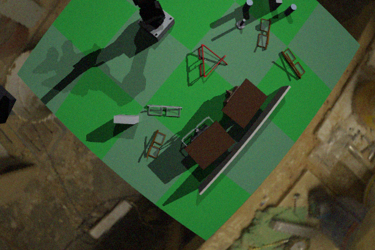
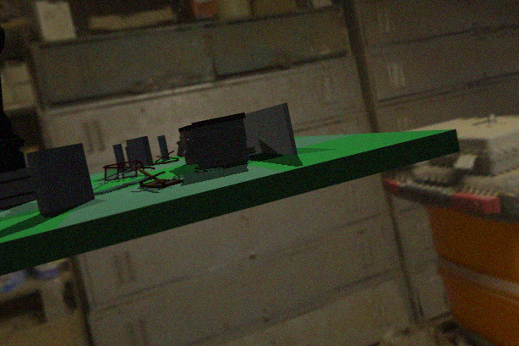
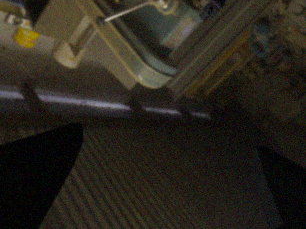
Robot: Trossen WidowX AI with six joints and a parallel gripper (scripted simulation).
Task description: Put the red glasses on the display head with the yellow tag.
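My gripper tip is 650 mm above the round-headed pin, 620 mm short of it and 250 mm to the right of it. From my gripper tip the other things lie so: white-edged backboard: 910 mm ahead, 620 mm below, 180 mm to the right.
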